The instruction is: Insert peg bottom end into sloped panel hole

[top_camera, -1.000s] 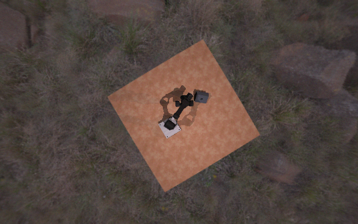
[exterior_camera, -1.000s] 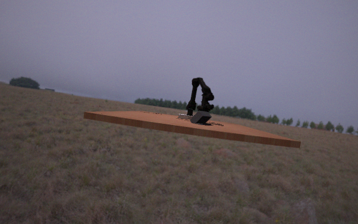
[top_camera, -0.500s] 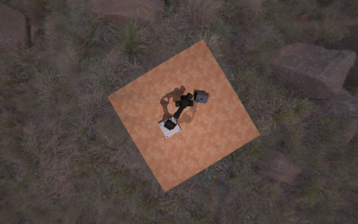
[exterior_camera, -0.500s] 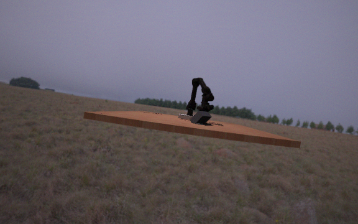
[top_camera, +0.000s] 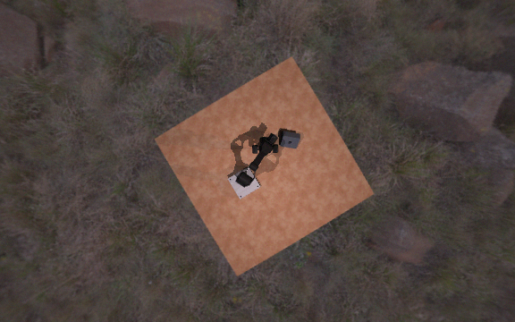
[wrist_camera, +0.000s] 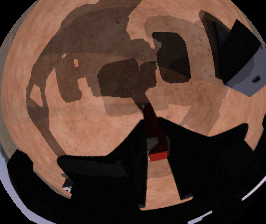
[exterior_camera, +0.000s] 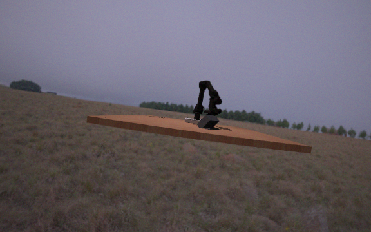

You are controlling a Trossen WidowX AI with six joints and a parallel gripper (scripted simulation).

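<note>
My gripper tip is 190 mm short of the grey sloped panel and 80 mm to the left of it. From my gripper tip the other things lie so: dark red peg: 20 mm above.
</note>
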